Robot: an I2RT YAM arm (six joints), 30 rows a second.
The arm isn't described. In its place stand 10 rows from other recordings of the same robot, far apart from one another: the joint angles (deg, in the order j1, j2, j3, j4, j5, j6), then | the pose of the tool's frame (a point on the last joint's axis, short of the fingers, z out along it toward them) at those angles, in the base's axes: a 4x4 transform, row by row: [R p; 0 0 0 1], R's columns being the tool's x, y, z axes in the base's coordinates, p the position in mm.
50.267, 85.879, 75.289, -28.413, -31.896, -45.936 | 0.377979, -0.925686, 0.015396, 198.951; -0.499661, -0.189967, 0.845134, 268.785; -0.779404, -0.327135, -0.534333, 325.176; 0, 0, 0, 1
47.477, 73.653, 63.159, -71.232, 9.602, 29.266 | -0.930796, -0.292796, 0.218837, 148.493; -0.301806, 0.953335, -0.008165, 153.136; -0.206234, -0.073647, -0.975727, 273.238; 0, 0, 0, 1
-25.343, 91.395, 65.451, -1.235, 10.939, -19.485 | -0.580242, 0.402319, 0.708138, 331.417; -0.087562, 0.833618, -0.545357, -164.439; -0.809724, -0.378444, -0.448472, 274.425; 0, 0, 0, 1
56.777, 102.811, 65.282, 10.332, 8.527, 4.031 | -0.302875, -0.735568, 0.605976, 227.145; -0.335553, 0.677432, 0.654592, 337.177; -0.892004, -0.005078, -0.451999, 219.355; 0, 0, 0, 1
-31.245, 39.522, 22.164, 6.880, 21.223, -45.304 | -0.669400, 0.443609, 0.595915, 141.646; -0.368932, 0.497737, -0.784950, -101.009; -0.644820, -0.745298, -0.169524, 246.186; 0, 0, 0, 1
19.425, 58.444, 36.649, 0.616, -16.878, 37.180 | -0.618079, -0.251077, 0.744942, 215.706; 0.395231, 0.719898, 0.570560, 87.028; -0.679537, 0.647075, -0.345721, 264.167; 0, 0, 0, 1
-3.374, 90.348, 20.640, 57.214, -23.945, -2.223 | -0.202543, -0.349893, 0.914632, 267.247; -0.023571, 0.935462, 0.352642, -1.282; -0.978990, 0.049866, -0.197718, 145.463; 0, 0, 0, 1
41.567, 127.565, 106.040, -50.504, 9.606, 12.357 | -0.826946, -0.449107, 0.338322, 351.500; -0.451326, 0.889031, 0.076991, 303.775; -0.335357, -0.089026, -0.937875, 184.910; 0, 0, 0, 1
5.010, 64.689, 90.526, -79.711, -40.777, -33.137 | -0.427943, -0.816423, 0.387709, 158.367; -0.453052, 0.564962, 0.689610, 37.224; -0.782054, 0.119461, -0.611654, 431.387; 0, 0, 0, 1
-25.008, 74.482, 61.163, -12.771, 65.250, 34.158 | 0.184587, 0.981868, -0.043163, 241.392; 0.173280, -0.075743, -0.981956, -148.278; -0.967420, 0.173777, -0.184119, 330.724; 0, 0, 0, 1
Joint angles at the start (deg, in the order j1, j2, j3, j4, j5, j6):
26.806, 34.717, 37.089, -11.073, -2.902, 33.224
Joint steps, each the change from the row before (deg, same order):
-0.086, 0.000, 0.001, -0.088, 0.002, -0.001
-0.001, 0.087, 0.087, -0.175, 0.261, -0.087
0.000, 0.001, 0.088, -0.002, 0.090, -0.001
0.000, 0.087, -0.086, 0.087, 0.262, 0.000
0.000, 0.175, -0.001, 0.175, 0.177, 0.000
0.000, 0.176, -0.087, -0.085, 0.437, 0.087
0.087, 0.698, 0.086, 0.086, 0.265, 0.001
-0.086, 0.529, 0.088, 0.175, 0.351, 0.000
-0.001, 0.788, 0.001, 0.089, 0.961, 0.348
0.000, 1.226, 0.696, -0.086, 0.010, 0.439
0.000, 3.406, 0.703, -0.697, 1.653, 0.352
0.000, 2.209, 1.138, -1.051, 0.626, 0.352
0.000, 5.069, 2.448, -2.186, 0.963, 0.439
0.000, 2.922, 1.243, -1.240, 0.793, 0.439
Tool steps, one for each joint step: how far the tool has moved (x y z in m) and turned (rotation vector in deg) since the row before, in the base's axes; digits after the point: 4 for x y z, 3 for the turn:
0.0001, -0.0002, -0.0002, -0.040, 0.077, -0.088
0.0002, -0.0001, 0.0000, -0.189, 0.096, -0.245
0.0000, -0.0001, 0.0005, 0.025, -0.083, -0.089
0.0005, 0.0000, -0.0006, -0.075, 0.059, -0.259
0.0007, 0.0002, -0.0001, -0.025, -0.012, -0.175
0.0007, 0.0001, -0.0011, -0.143, 0.321, -0.445
0.0021, 0.0012, -0.0010, -0.275, 0.450, -0.174
0.0019, 0.0004, -0.0004, -0.174, 0.210, -0.432
0.0028, 0.0007, -0.0018, -0.165, 0.702, -1.009
0.0034, 0.0017, 0.0010, 0.106, 0.744, -0.094
0.0104, 0.0041, -0.0060, -1.555, 3.018, -1.690
0.0061, 0.0026, -0.0011, -0.800, 1.960, -0.698
0.0141, 0.0065, -0.0040, -2.067, 4.318, -1.054
0.0082, 0.0036, -0.0039, -1.220, 2.624, -0.902

